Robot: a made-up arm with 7 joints.
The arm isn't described. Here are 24 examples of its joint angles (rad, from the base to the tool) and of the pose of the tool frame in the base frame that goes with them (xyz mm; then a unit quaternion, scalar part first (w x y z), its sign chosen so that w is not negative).
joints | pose
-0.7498 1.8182 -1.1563 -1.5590 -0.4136 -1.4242 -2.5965 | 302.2 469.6 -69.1 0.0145 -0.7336 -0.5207 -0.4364
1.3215 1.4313 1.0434 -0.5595 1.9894 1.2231 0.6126 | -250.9 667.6 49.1 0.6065 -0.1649 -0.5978 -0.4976
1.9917 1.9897 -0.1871 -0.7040 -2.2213 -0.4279 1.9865 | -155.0 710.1 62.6 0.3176 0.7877 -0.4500 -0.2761
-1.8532 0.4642 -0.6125 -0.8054 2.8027 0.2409 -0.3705 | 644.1 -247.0 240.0 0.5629 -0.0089 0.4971 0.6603
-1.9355 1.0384 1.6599 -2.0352 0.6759 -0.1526 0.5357 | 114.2 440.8 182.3 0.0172 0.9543 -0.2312 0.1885
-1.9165 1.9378 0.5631 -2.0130 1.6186 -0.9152 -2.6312 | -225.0 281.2 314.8 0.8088 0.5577 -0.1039 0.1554
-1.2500 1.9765 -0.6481 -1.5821 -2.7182 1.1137 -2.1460 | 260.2 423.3 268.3 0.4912 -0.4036 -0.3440 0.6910
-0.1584 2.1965 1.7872 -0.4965 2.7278 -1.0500 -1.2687 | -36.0 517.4 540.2 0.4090 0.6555 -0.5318 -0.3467
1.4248 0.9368 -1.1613 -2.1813 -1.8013 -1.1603 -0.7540 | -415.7 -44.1 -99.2 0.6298 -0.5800 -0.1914 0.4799
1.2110 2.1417 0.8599 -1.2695 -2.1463 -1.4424 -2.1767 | 346.5 529.3 47.4 0.6381 -0.4360 0.0782 -0.6297
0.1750 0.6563 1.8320 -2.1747 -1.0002 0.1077 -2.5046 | -87.9 387.2 -108.2 0.2422 -0.7271 0.3809 0.5173
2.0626 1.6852 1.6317 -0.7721 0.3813 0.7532 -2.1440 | 29.7 668.0 213.3 0.1886 0.7699 -0.5524 -0.2578
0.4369 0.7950 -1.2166 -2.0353 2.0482 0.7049 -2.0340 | -178.4 47.6 -480.3 0.7733 0.0980 0.1004 0.6183
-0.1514 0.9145 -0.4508 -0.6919 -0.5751 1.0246 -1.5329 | 266.9 435.1 -499.7 0.2572 0.6310 -0.7041 -0.1997
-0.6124 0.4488 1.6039 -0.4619 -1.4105 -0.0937 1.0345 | 398.9 423.9 -460.6 0.4646 -0.1128 -0.2396 -0.8450
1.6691 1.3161 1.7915 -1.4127 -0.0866 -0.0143 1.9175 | -79.1 556.1 268.8 0.3264 0.1666 0.0840 -0.9267
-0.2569 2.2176 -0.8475 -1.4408 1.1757 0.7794 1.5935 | 138.4 578.3 160.9 0.6222 -0.1837 -0.1945 -0.7357
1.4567 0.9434 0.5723 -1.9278 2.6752 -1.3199 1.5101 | -254.9 419.9 -219.3 0.2594 0.7322 -0.5691 -0.2699
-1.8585 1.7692 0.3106 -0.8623 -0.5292 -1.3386 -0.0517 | -47.7 502.7 466.6 0.3689 0.6329 0.6735 -0.0989
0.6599 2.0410 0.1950 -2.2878 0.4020 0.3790 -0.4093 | 231.2 327.7 17.0 0.3406 0.1292 -0.7864 0.4989
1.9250 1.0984 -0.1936 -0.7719 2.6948 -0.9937 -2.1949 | -632.2 361.2 160.5 0.2513 -0.7832 0.5464 0.1578
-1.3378 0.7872 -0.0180 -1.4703 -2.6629 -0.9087 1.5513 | 563.0 40.9 232.6 0.0862 0.1408 0.8011 -0.5753
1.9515 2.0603 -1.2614 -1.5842 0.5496 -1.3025 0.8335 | -294.8 491.4 186.9 0.0484 -0.8340 -0.3858 -0.3915
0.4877 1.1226 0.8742 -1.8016 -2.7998 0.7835 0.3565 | 109.3 456.2 -141.2 0.4434 0.0567 0.8147 0.3695
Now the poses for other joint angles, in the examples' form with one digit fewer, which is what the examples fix.
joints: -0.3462 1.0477 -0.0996 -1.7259 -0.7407 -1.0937 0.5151
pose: 411 264 -152 0.489 -0.385 -0.546 0.560
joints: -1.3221 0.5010 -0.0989 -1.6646 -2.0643 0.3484 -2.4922
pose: 521 -96 139 0.556 -0.458 0.448 0.530
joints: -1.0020 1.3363 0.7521 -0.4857 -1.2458 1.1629 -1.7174
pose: 348 602 168 0.172 -0.859 0.448 -0.179
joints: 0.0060 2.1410 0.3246 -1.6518 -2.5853 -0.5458 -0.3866
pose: 317 374 239 0.063 0.177 -0.563 -0.805
